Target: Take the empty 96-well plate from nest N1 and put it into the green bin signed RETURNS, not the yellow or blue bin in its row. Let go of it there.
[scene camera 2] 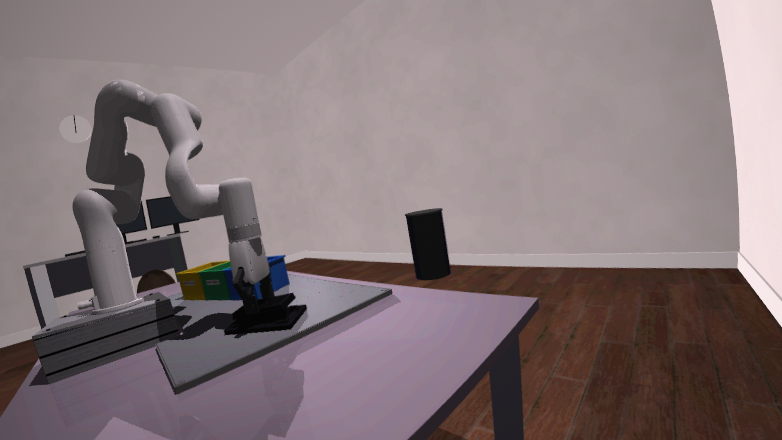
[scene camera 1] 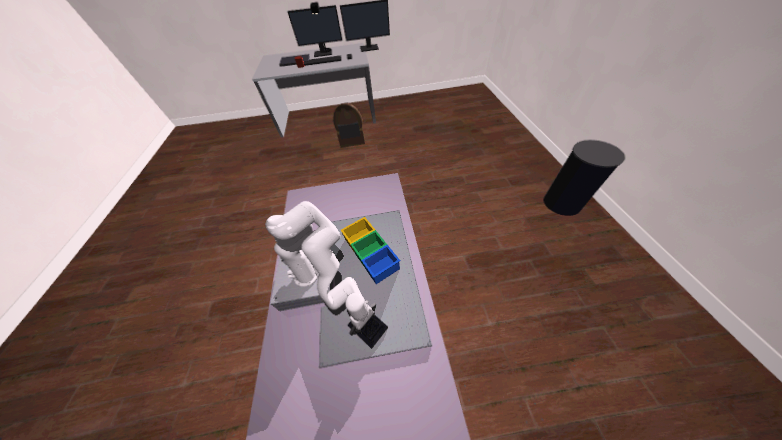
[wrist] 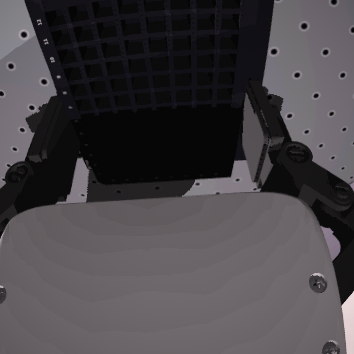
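Seen in the pictures: gripper, fingertip midpoint: (scene camera 2: 261, 306) (scene camera 1: 365, 323) (wrist: 155, 107); arm's base, origin of the base link: (scene camera 2: 118, 307) (scene camera 1: 306, 276).
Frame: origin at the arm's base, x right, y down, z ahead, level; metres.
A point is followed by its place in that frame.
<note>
The black 96-well plate (scene camera 1: 372, 327) @(x 0.275, y 0.045, z 0.348 m) (scene camera 2: 279, 301) @(x 0.297, y 0.034, z 0.349 m) (wrist: 160, 60) @(x 0.275, y 0.043, z 0.333 m) is between the fingers of my gripper (scene camera 1: 363, 319) @(x 0.254, y 0.043, z 0.317 m) (scene camera 2: 260, 304) @(x 0.254, y 0.043, z 0.317 m) (wrist: 155, 107) @(x 0.254, y 0.043, z 0.317 m), which is shut on it across its width. The plate is slightly raised above the black nest (scene camera 2: 292, 320) @(x 0.340, y 0.072, z 0.353 m) (wrist: 257, 50) @(x 0.305, y 0.071, z 0.290 m), with a small gap visible in scene view 2. Its wells look empty in the wrist view. The green bin (scene camera 1: 369, 245) @(x -0.210, y 0.074, z 0.328 m) (scene camera 2: 213, 290) @(x -0.124, y 0.049, z 0.265 m) stands away from the gripper, between the yellow bin (scene camera 1: 358, 230) @(x -0.323, y 0.061, z 0.259 m) (scene camera 2: 189, 292) @(x -0.239, y 0.055, z 0.195 m) and the blue bin (scene camera 1: 381, 263) @(x -0.081, y 0.077, z 0.398 m) (scene camera 2: 279, 273) @(x -0.019, y 0.035, z 0.468 m). The nest's label is hidden.
The nest and bins stand on a grey perforated board (scene camera 1: 404, 306) @(x 0.175, y 0.082, z 0.509 m) (scene camera 2: 339, 306) @(x 0.337, y 0.083, z 0.476 m) on the pinkish table (scene camera 1: 289, 339) @(x 0.284, y 0.096, z -0.069 m) (scene camera 2: 437, 328) @(x 0.603, y 0.096, z 0.522 m). The blue bin is the nearest of the row to the gripper. The arm's base stands on a grey block (scene camera 2: 103, 344) @(x 0.129, y 0.051, z -0.034 m) beside the board.
</note>
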